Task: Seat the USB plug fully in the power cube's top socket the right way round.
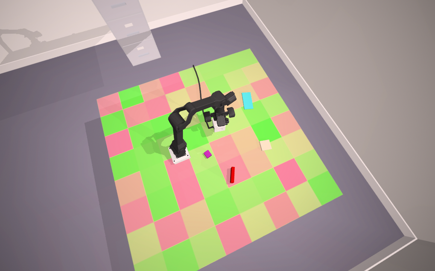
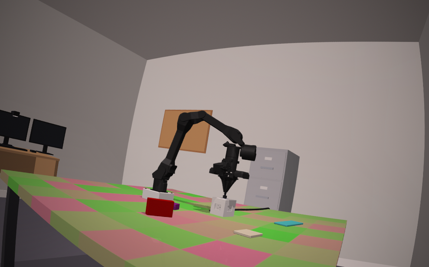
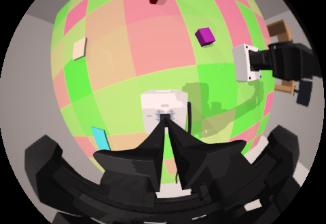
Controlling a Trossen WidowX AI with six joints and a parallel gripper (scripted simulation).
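The dark USB plug is 20 mm below my gripper tip. Round my gripper tip: red block: 50 mm behind, 350 mm to the right, 70 mm below; then cyan card: 280 mm ahead, 120 mm to the left, 100 mm below; then purple cube: 140 mm behind, 160 mm to the right, 90 mm below.
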